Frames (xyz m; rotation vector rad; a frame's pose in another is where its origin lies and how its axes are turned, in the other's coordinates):
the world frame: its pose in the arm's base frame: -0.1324 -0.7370 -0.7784 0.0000 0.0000 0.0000
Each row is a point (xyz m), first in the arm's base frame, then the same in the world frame.
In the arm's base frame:
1: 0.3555 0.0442 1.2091
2: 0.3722 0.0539 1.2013
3: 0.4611 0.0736 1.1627
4: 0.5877 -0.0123 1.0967
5: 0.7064 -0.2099 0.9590
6: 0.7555 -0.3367 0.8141
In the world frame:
1: 0.4879 0.7812 1.9875
2: 0.5046 0.7909 1.9797
3: 0.5935 0.8106 1.9411
4: 0.7201 0.7247 1.8751
5: 0.8388 0.5271 1.7374
6: 0.8879 0.4003 1.5925

